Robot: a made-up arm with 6 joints.
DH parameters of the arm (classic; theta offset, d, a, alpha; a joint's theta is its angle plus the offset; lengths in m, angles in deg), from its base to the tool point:
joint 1: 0 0.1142 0.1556 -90
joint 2: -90 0.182 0.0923 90
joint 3: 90 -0.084 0.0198 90
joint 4: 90 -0.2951 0.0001 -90
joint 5: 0 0.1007 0.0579 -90
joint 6: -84.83 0 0.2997 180
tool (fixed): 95.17 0.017 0 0
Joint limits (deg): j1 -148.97..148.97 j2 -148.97..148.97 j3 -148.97..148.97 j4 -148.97..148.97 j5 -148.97..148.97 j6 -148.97..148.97
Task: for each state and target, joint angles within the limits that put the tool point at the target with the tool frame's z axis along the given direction. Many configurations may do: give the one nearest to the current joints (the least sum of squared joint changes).
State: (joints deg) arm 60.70 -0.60 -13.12 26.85 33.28 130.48
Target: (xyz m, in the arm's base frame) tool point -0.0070 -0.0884 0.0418 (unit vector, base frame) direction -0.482 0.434 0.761
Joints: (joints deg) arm 51.76 9.28 42.89 27.22 5.21 124.31
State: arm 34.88 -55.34 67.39 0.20 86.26 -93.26
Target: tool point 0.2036 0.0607 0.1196 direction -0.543 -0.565 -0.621
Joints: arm 22.69 -36.90 101.34 -7.51 107.04 -146.57
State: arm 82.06 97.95 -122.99 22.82 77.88 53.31
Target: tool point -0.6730 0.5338 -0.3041 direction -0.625 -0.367 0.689
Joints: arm 93.40 111.15 -147.26 58.16 83.21 61.74
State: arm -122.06 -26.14 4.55 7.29 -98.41 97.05
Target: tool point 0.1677 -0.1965 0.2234 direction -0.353 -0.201 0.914
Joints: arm -119.66 -58.01 7.60 -13.49 -80.86 110.72
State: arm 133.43 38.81 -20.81 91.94 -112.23 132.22
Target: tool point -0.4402 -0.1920 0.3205 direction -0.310 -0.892 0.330
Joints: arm 148.97 69.61 -62.76 136.05 -148.44 114.48
